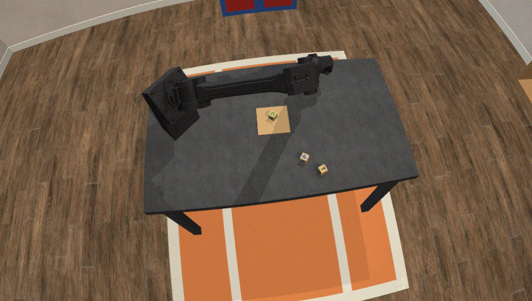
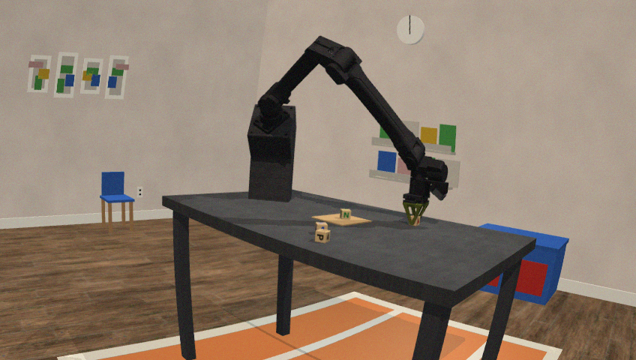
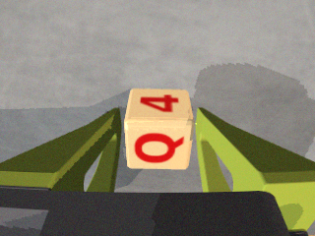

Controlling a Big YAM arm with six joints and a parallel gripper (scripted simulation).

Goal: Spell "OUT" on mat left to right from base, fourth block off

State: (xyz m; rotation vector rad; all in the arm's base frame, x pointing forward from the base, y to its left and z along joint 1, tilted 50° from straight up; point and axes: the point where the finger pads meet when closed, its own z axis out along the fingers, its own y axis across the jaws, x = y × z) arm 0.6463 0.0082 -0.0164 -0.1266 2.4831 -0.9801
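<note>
Right now the O block is right at my hand. The rest, counted from my hand: green-lettered block: 220 mm behind, 80 mm to the right, 10 mm above; P block: 320 mm to the right, 180 mm behind; tan mat: 220 mm behind, 90 mm to the right, 10 mm below.
</note>
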